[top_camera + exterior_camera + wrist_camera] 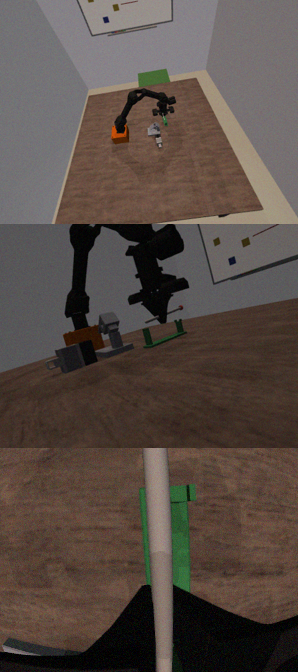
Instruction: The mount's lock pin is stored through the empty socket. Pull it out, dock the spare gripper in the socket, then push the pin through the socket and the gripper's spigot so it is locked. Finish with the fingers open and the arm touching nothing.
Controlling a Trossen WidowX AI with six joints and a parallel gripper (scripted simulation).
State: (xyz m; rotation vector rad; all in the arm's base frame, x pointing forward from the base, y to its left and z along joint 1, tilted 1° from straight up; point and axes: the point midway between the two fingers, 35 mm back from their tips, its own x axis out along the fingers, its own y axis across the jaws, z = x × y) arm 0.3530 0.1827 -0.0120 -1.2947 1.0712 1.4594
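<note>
My gripper tip is now 1 cm short of the green rack, 1 cm to the left of it and 2 cm above it. Round my gripper tip: grey mount (7 cm behind, 13 cm to the right, 1 cm above); spare gripper (3 cm behind, 25 cm to the right, 2 cm below).
</note>
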